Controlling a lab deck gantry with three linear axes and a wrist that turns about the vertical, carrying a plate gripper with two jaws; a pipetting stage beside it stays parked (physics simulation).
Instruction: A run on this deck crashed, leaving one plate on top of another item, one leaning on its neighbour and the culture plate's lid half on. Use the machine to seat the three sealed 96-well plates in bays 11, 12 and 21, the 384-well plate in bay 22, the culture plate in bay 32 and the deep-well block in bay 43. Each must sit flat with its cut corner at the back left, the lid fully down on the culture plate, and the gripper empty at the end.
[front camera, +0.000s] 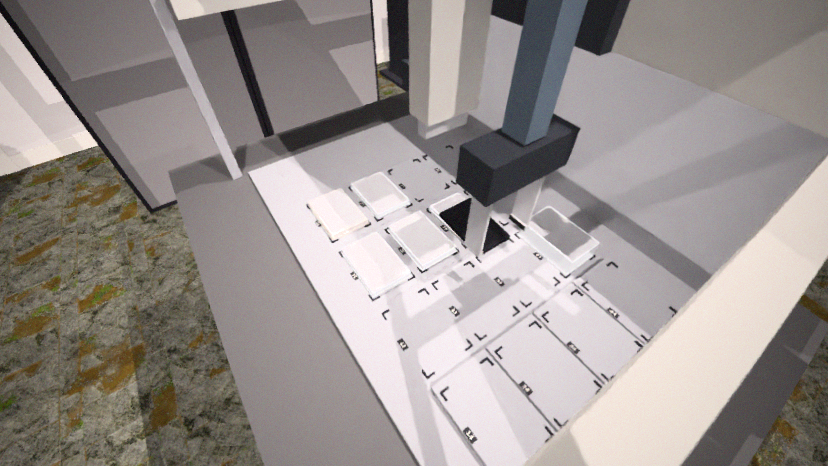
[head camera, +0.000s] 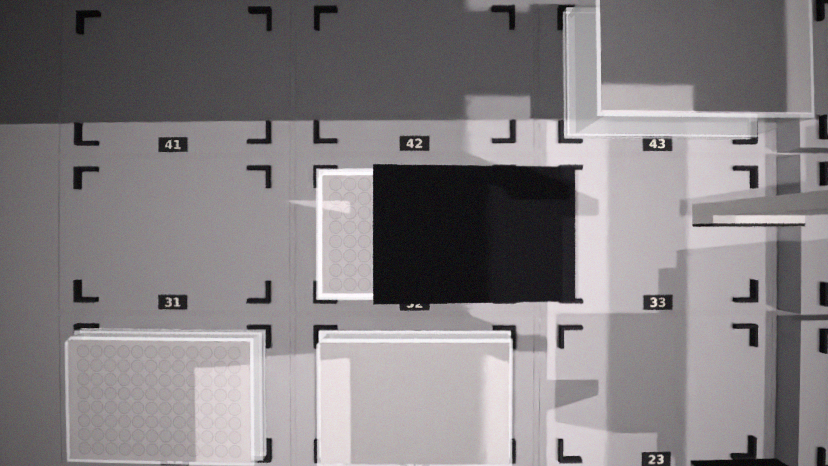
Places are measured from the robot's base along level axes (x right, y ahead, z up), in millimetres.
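Pixels of known places: gripper, between the fingertips: (front camera: 496, 236) (head camera: 735, 343); robot's base, origin of its link: (front camera: 308, 206).
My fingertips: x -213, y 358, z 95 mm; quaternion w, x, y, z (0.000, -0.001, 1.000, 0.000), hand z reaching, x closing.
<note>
For each thing: its top centre in the pictures, then the offset to it from my fingertips. "*": a spot on its surface instead.
- black lid, centre of its top: (head camera: 477, 234) (front camera: 474, 222) dy -92, dx -44, dz -73 mm
- culture plate, centre of its top: (head camera: 414, 234) (front camera: 462, 214) dy -130, dx -44, dz -81 mm
- bay 11, a spot on its surface: (front camera: 338, 214) * dy -280, dx +173, dz -80 mm
- bay 12, a spot on its surface: (front camera: 377, 263) * dy -121, dx +170, dz -81 mm
- bay 21, a spot on its surface: (head camera: 159, 399) (front camera: 380, 191) * dy -294, dx +61, dz -81 mm
- 384-well plate, centre of its top: (head camera: 414, 403) (front camera: 421, 236) dy -130, dx +63, dz -81 mm
- clear deep-well block, centre of its top: (head camera: 706, 43) (front camera: 560, 231) dy +34, dx -151, dz -53 mm
- bay 33, a spot on its surface: (head camera: 657, 302) * dy +33, dx +2, dz -95 mm
The black lid (front camera: 457, 218) (head camera: 475, 231) lies half on the culture plate (front camera: 450, 200) (head camera: 344, 231) in bay 32, shifted right; the plate's left wells show. My gripper (front camera: 499, 238) (head camera: 747, 342) is open and empty, its jaws apart above the deck near the lid; the nearer jaw hides part of it in the front view. Sealed plates sit in bay 11 (front camera: 338, 214), bay 12 (front camera: 377, 263) and bay 21 (front camera: 379, 195) (head camera: 159, 399). The 384-well plate (front camera: 421, 240) (head camera: 414, 405) is in bay 22. The clear deep-well block (front camera: 562, 237) (head camera: 695, 57) stands in bay 43.
The pale pipetting stage (front camera: 443, 63) stands behind the plates. Labels for bay 42 (head camera: 414, 143) and bay 33 (head camera: 657, 302) show around the lid. A pale frame beam (front camera: 695, 324) crosses the right foreground of the front view.
</note>
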